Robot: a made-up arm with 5 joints.
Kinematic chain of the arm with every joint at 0, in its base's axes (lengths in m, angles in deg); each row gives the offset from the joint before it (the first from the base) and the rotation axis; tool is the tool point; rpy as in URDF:
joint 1: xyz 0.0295 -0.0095 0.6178 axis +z
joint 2: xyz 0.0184 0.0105 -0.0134 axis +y
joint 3: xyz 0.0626 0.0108 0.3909 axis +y
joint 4: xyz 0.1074 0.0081 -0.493 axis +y
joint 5: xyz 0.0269 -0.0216 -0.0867 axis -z
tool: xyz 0.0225 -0.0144 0.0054 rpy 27.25 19.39 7
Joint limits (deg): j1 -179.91..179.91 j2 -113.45..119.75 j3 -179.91..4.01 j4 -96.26..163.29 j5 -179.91..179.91
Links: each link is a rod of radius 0.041 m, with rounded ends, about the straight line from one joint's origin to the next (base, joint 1, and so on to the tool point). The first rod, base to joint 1, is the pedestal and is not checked.
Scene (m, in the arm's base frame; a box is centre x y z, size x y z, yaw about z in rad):
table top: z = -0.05
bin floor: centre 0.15 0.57 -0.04 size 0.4 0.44 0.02 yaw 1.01
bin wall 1: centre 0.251 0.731 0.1 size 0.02 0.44 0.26 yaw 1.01
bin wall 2: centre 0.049 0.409 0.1 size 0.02 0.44 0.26 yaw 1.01
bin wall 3: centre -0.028 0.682 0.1 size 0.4 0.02 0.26 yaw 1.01
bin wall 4: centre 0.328 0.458 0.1 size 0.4 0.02 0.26 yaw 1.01
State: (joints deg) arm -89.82 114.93 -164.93 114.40 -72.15
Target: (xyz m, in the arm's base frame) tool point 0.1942 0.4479 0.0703
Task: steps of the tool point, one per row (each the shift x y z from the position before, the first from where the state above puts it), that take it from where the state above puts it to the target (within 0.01 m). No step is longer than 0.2 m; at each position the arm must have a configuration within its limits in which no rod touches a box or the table.
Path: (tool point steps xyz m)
1: 0.1816 0.0298 0.0179
2: 0.1665 0.0777 0.0218
3: 0.1378 0.1190 0.0251
4: 0.0988 0.1501 0.0279
5: 0.0527 0.1681 0.0304
6: 0.0041 0.1717 0.0321
7: -0.0425 0.1606 0.0335
8: -0.0828 0.1368 0.0341
9: -0.1132 0.1026 0.0343
10: -0.1307 0.0620 0.0341
11: -0.1347 0.0193 0.0330
12: 0.0100 0.0235 -0.1026
13: 0.0002 0.0004 -0.1103
14: -0.0102 -0.0239 -0.1113

